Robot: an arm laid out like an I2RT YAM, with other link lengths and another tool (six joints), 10 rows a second.
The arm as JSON. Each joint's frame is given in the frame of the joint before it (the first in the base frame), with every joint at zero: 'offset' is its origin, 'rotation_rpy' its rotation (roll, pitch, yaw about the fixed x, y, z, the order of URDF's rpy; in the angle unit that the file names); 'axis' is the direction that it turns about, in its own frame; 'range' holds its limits. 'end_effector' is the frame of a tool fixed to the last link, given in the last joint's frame.
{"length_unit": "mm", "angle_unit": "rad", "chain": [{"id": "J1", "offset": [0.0, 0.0, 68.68], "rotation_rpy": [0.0, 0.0, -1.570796], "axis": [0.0, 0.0, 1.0], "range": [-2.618, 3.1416]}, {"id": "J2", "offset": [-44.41, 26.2, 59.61], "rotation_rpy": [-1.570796, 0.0, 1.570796], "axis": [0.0, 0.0, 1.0], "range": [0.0, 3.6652]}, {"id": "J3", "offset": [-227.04, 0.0, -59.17], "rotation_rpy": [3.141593, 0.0, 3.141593], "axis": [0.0, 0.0, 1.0], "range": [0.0, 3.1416]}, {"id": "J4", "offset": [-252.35, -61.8, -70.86], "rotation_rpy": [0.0, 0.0, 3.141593], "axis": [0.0, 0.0, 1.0], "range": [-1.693, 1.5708]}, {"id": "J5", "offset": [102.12, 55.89, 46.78], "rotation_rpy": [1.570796, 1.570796, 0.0], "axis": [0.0, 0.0, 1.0], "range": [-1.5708, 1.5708]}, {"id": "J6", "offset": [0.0, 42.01, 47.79], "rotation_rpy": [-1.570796, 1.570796, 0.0], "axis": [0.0, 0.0, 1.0], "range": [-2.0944, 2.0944]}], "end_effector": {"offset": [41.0, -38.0, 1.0], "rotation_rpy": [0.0, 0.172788, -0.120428]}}
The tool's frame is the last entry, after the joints.
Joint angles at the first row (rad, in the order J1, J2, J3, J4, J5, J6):
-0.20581, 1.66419, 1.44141, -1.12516, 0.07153, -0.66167
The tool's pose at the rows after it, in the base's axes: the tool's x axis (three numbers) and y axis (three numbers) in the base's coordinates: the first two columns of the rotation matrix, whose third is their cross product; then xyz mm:
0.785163 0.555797 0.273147 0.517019 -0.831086 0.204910 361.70 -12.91 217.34
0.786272 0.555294 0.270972 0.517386 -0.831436 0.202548 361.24 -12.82 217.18
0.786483 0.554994 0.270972 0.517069 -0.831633 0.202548 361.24 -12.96 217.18
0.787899 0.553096 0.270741 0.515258 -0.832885 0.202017 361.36 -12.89 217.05
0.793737 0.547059 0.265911 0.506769 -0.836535 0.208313 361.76 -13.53 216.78
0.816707 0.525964 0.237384 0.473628 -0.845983 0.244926 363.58 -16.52 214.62
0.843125 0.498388 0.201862 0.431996 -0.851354 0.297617 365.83 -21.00 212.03
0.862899 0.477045 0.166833 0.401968 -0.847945 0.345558 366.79 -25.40 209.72
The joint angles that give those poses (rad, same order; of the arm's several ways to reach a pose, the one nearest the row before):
-0.20580, 1.66418, 1.44139, -1.12553, 0.07153, -0.66128
-0.20580, 1.66417, 1.44139, -1.12898, 0.07153, -0.66090
-0.20619, 1.66419, 1.44141, -1.12898, 0.07153, -0.66091
-0.20581, 1.66457, 1.44141, -1.12936, 0.07191, -0.65824
-0.20580, 1.66417, 1.44138, -1.12935, 0.08183, -0.64984
-0.20467, 1.66418, 1.44138, -1.12781, 0.13599, -0.61896
-0.20390, 1.66419, 1.44142, -1.12441, 0.20886, -0.58271
-0.20427, 1.66417, 1.44176, -1.12515, 0.27562, -0.55866

